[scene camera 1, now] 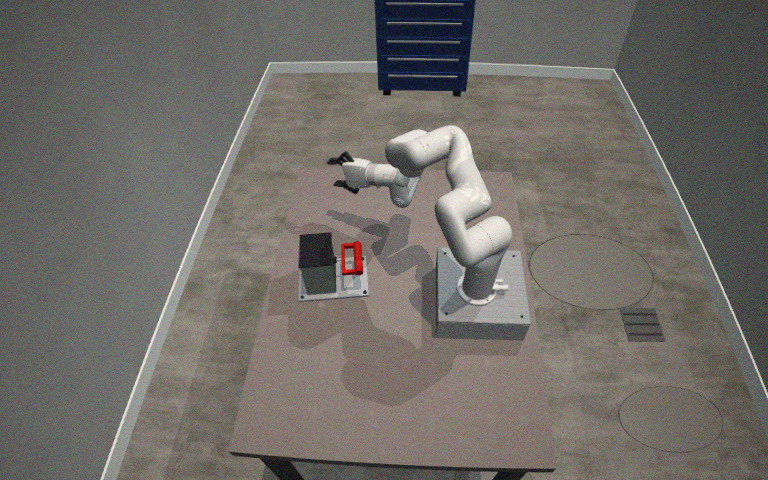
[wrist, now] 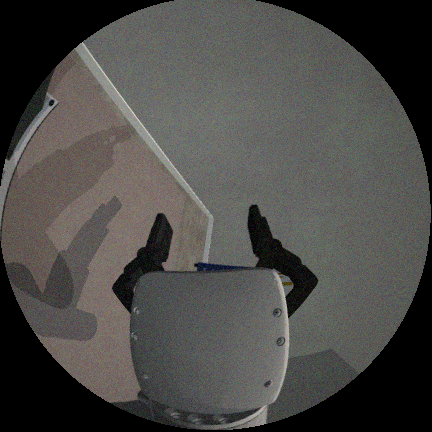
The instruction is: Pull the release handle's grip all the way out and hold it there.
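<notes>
The release handle's red grip is a rectangular loop on the right side of a dark green box with a black top. The box stands on a light base plate on the left part of the table. A short gap shows between the loop and the box. My gripper is open and empty. It hangs above the table's far left part, beyond the box and apart from the grip, with its fingers pointing left. The red grip does not show in the wrist view.
The brown table carries the box and the arm's grey pedestal, which stands to the right of the handle. A blue drawer cabinet stands on the floor by the back wall. Grey walls surround the floor.
</notes>
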